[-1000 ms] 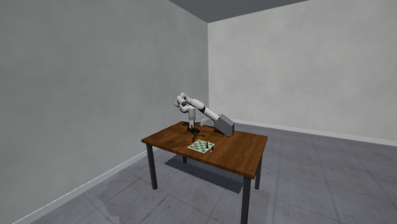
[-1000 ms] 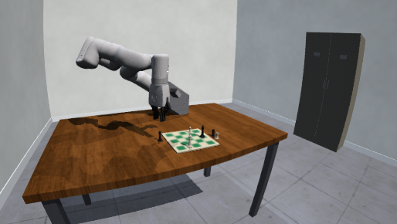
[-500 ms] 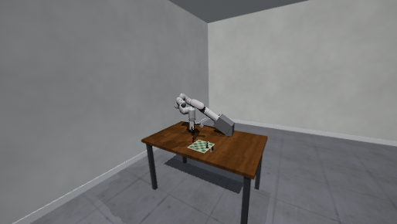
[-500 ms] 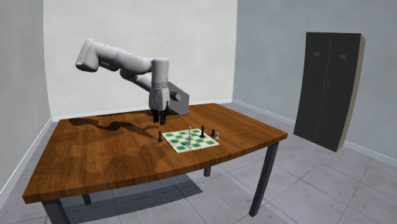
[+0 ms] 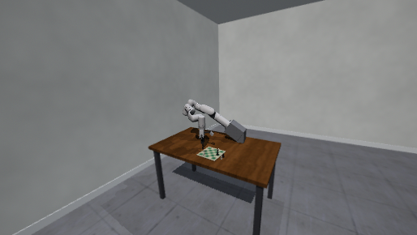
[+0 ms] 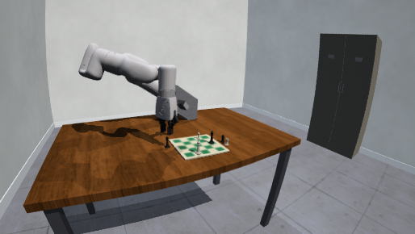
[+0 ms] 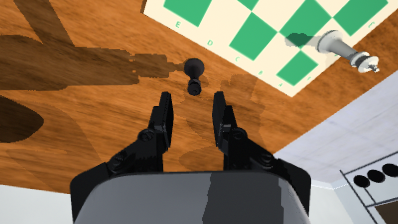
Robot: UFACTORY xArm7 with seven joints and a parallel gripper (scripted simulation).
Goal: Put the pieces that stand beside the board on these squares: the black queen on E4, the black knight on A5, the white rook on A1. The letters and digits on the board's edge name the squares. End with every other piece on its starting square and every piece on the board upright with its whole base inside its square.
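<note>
My gripper is now 6 cm above the short black piece. From my hand the other things lie so: cream board: 14 cm to the left, 9 cm below, 5 cm ahead; then black knight: 27 cm to the left, 7 cm below, 7 cm ahead; then black queen: 21 cm to the left, 6 cm ahead, 5 cm below.
</note>
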